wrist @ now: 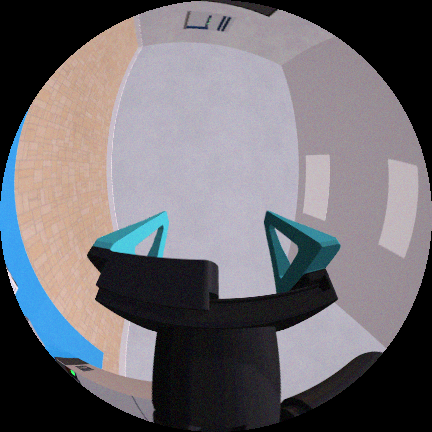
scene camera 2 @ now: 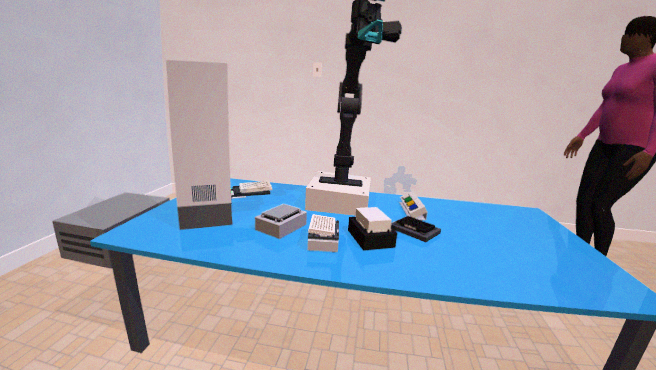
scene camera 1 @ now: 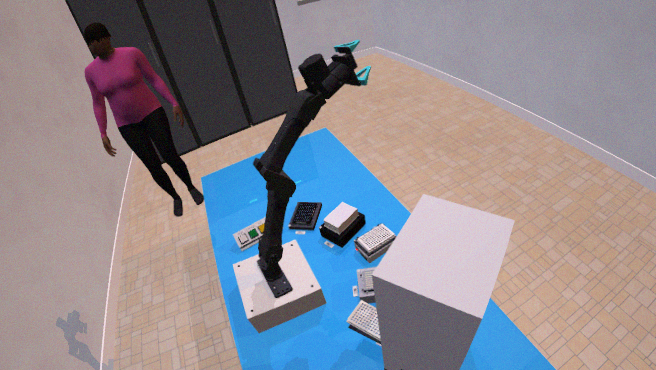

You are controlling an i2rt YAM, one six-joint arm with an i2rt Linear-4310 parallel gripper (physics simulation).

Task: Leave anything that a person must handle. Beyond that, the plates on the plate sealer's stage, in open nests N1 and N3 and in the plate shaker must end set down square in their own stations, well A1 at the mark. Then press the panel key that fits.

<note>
My gripper (scene camera 1: 364,53) is open, with nothing in its grasp. Also in view: a grey-white cabinet (wrist: 138,389).
My gripper also shows in the wrist view (wrist: 215,216).
</note>
